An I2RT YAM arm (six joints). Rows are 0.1 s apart.
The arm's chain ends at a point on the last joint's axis. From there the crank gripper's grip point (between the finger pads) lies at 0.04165 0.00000 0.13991 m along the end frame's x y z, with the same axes.
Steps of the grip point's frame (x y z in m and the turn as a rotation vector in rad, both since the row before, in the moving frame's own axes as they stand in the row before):
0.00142, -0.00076, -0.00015, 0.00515, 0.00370, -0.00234
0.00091, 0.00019, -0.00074, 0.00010, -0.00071, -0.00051
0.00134, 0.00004, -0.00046, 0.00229, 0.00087, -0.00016
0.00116, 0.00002, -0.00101, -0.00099, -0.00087, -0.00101
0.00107, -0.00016, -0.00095, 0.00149, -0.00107, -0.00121
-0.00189, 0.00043, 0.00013, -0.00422, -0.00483, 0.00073
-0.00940, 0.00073, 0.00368, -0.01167, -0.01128, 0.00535
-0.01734, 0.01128, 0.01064, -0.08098, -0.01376, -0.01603
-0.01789, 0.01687, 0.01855, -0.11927, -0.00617, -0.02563
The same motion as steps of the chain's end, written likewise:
0.00090, 0.00006, 0.00001, 0.00515, 0.00370, -0.00234
0.00101, 0.00023, -0.00077, 0.00010, -0.00071, -0.00051
0.00122, 0.00037, -0.00042, 0.00229, 0.00087, -0.00016
0.00128, -0.00008, -0.00105, -0.00099, -0.00087, -0.00101
0.00122, 0.00010, -0.00099, 0.00149, -0.00107, -0.00121
-0.00121, -0.00019, -0.00007, -0.00422, -0.00483, 0.00073
-0.00781, -0.00112, 0.00323, -0.01167, -0.01128, 0.00535
-0.01550, 0.00059, 0.01051, -0.08098, -0.01376, -0.01603
-0.01723, 0.00126, 0.01923, -0.11927, -0.00617, -0.02563

